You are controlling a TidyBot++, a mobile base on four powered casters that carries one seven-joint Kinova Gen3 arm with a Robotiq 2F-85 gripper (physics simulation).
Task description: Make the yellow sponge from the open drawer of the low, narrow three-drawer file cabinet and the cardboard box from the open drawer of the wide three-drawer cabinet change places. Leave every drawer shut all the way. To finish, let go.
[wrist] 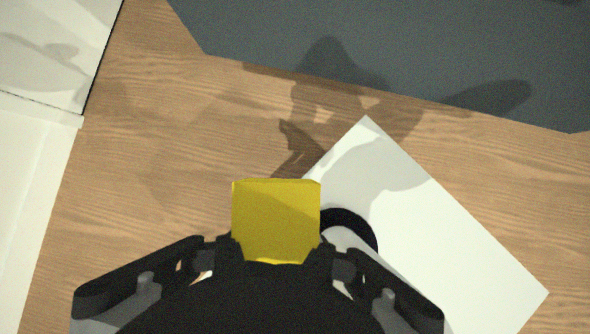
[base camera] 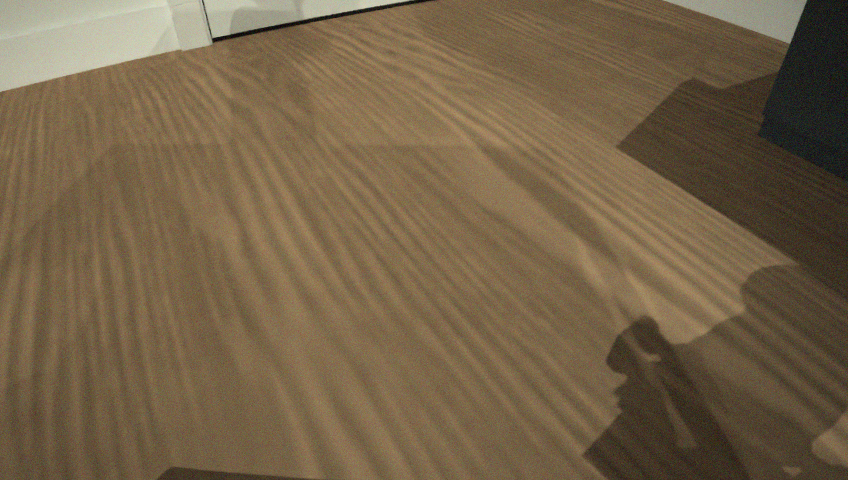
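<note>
The yellow sponge (wrist: pixel 276 220) is between the fingertips of my gripper (wrist: pixel 278 235), which is shut on it, in the lower middle of the wrist view. The sponge is held up above the wooden floor, in front of my white base in that view. The cardboard box, the low, narrow file cabinet and the wide three-drawer cabinet cannot be made out for certain in these views. The gripper itself does not show in the base camera view, where shadows of the arm fall at the lower right.
My white base top (wrist: pixel 450 225) fills the lower right of the wrist view. A dark blue-grey piece (wrist: pixel 400 45) (base camera: pixel 812 89) stands beyond it. A white panel (wrist: pixel 50 45) (base camera: pixel 297 11) with white trim (wrist: pixel 30 165) (base camera: pixel 89 35) is at the left. Wooden floor (base camera: pixel 357 237) (wrist: pixel 150 150) lies between.
</note>
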